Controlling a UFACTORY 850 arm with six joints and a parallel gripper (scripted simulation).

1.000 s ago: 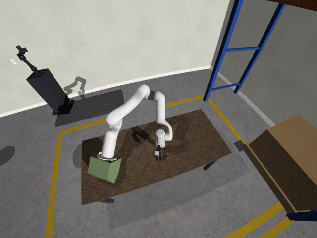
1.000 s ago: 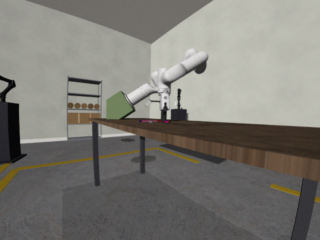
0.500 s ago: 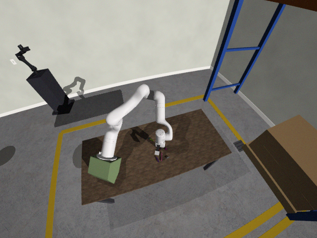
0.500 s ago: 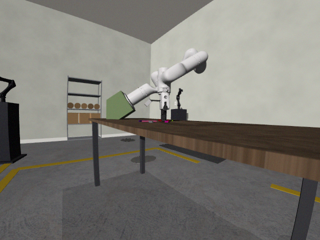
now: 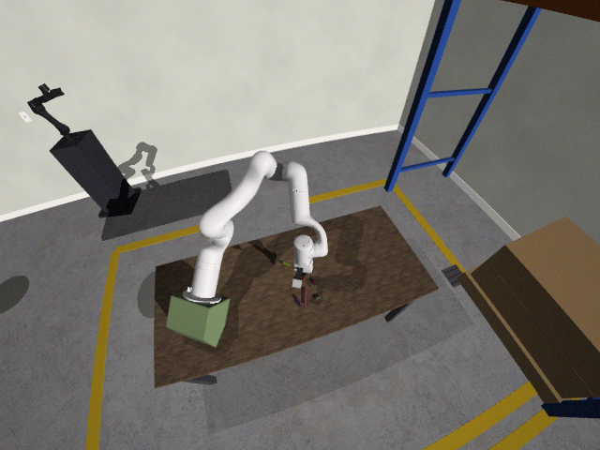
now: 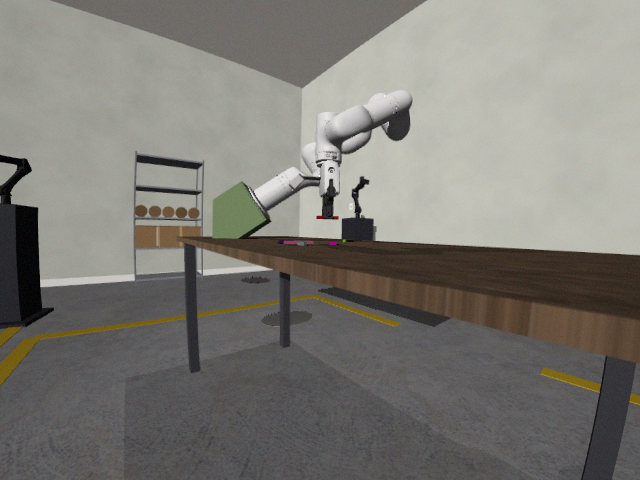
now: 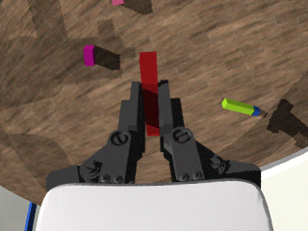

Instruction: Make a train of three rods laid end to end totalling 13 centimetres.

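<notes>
Now: the lime rod 120 mm to the left of my hand, 100 mm below it and 90 mm behind it. Round my hand: magenta rod (100 mm below, 60 mm ahead, 20 mm to the right); pink rod (100 mm to the right, 100 mm below); red rod (20 mm below).
</notes>
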